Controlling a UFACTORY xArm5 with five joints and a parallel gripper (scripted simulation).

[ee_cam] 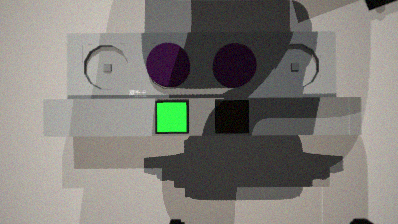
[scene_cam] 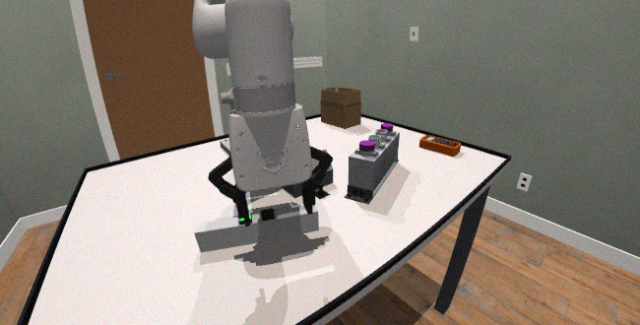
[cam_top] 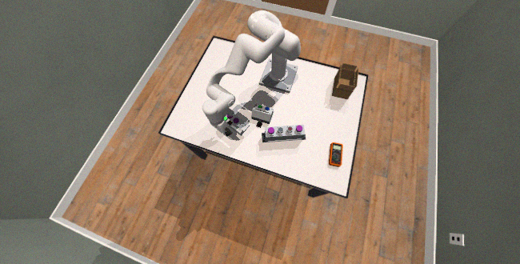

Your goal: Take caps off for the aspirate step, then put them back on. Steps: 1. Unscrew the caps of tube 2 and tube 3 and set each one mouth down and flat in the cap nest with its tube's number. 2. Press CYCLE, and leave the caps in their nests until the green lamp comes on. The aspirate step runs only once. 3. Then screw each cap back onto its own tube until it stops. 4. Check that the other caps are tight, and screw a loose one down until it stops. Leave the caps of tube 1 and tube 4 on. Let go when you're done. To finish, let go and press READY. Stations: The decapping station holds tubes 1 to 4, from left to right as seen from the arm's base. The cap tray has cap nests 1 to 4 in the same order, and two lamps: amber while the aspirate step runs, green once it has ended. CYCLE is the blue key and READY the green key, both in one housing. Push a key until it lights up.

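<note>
Now: hand 100 mm past the purple cap, 90 mm above it and 30 mm to the right of it. The rest, counted from my hand: key housing: 200 mm behind, 170 mm to the left, 50 mm below; blue key: 220 mm behind, 190 mm to the left, 40 mm below; green key: 220 mm behind, 150 mm to the left, 40 mm below.
</note>
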